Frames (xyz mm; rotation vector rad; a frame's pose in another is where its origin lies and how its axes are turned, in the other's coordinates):
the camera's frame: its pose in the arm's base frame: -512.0 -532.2 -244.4 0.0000 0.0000 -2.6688
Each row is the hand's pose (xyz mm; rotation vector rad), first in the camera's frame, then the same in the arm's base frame.
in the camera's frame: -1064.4 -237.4 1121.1 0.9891 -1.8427 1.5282
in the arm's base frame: 327.5 163.9 876.7 -1.3347 -1.1921 -0.3033
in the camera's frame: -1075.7 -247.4 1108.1 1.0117 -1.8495 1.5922
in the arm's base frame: 333.0 177.9 863.7 -1.3136 -1.1921 -0.2378
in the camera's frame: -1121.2 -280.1 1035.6 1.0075 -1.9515 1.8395
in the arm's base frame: 358.7 227.7 791.2 -1.3045 -1.1280 0.0337
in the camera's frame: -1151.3 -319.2 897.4 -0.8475 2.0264 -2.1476
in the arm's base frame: 367.6 276.3 653.0 -1.2984 -0.9517 0.4449
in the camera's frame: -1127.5 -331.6 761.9 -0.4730 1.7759 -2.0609
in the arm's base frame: 340.8 276.5 517.5 -1.2959 -0.7024 0.8015
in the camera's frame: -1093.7 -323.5 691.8 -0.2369 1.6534 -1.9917
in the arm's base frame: 314.4 253.9 447.4 -1.3042 -0.5190 0.9823
